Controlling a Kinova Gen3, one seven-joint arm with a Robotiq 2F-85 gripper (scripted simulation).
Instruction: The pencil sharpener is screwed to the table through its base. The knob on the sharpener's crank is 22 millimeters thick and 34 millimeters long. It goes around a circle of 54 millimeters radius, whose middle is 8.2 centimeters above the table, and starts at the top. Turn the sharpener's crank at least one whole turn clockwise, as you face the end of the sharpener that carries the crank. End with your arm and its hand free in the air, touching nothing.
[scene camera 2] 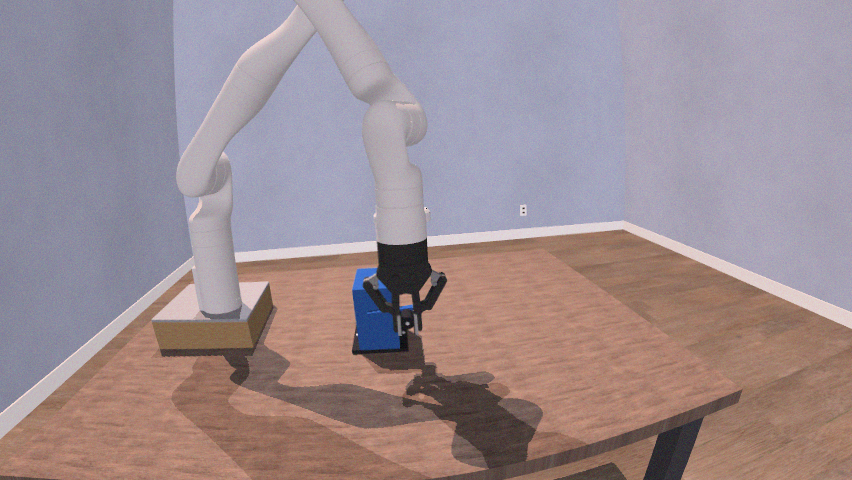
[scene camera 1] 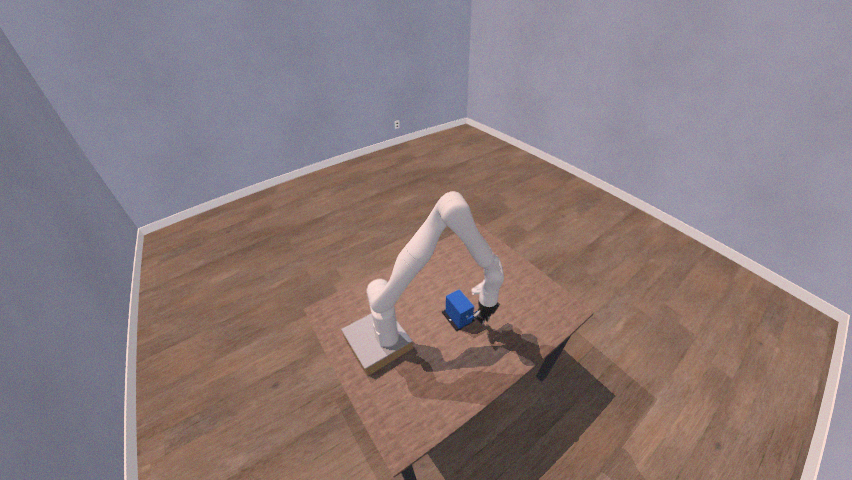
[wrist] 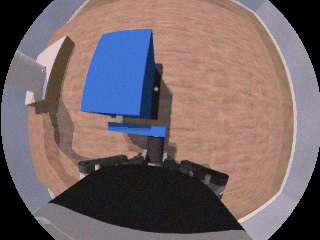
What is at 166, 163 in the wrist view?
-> My gripper.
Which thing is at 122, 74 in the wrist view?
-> A blue pencil sharpener.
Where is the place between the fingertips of my gripper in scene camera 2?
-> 408, 333
